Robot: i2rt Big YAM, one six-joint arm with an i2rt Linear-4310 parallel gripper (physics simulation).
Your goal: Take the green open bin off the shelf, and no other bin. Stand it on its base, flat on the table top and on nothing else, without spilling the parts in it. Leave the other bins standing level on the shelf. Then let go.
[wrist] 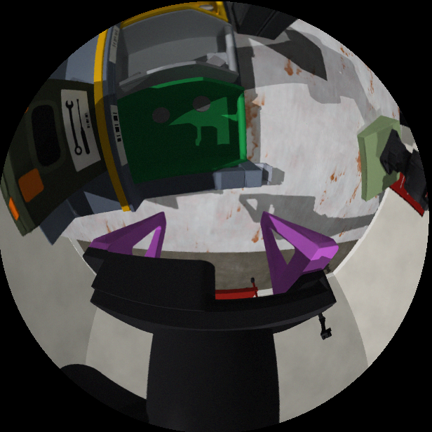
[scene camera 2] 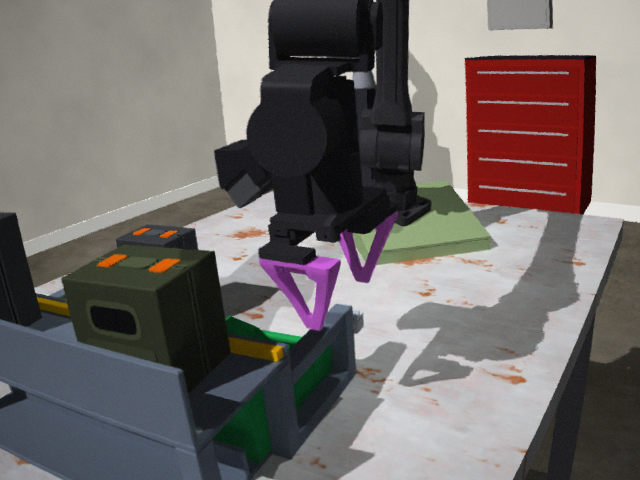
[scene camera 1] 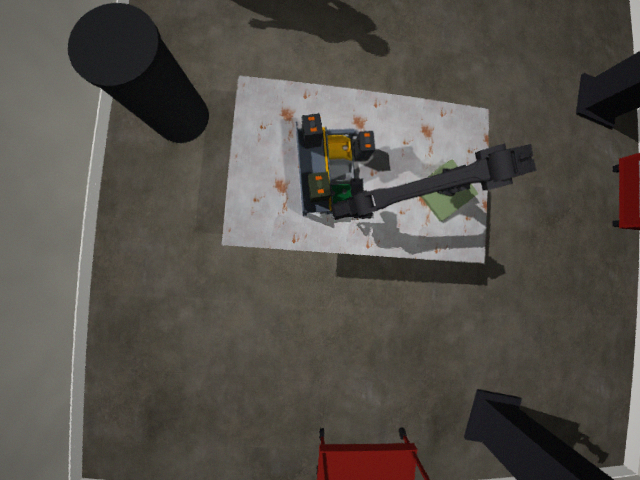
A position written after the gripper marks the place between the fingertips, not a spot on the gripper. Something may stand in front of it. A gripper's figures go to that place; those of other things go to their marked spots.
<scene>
The gripper [wrist: 213, 216]: 13 cm from the lens. A green open bin [wrist: 189, 142]: 21 cm from the lens. An olive case [wrist: 63, 153]: 12 cm from the lens. A grey bin [wrist: 179, 49]: 26 cm from the lens. The marked spots on the olive case and the grey bin are 21 cm apart.
</scene>
